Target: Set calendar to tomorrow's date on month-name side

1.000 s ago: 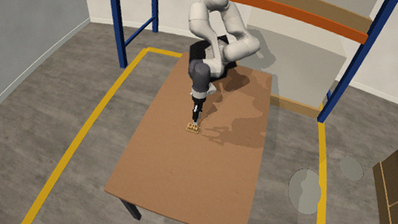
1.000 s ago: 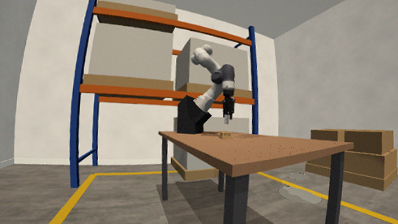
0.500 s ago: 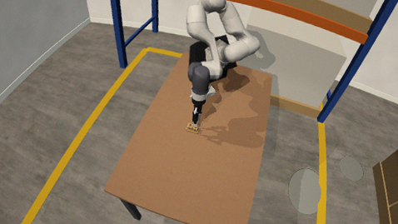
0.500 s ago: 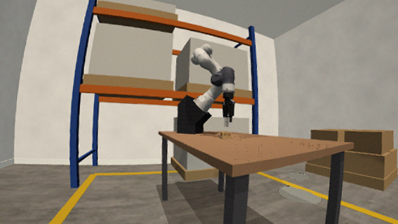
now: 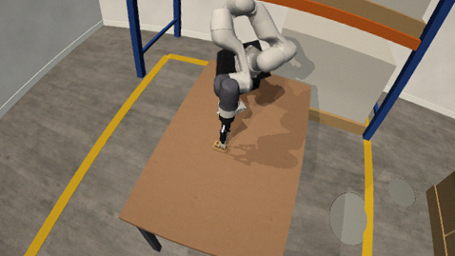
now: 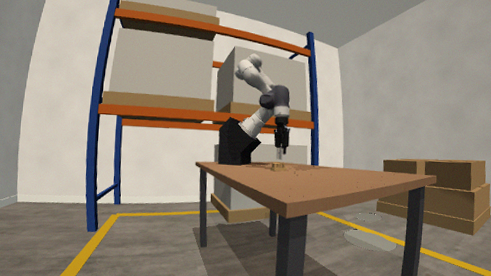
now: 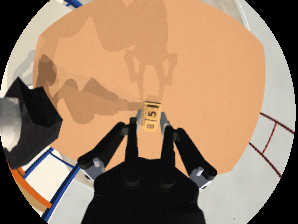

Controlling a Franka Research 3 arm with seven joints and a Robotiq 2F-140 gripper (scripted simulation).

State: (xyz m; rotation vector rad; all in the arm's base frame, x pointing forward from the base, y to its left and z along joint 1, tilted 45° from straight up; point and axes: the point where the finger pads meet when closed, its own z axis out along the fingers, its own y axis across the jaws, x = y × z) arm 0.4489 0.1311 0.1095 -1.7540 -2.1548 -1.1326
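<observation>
My hand is 1 cm short of the wooden tray, 2 cm to the left of it and 8 cm above it.
</observation>
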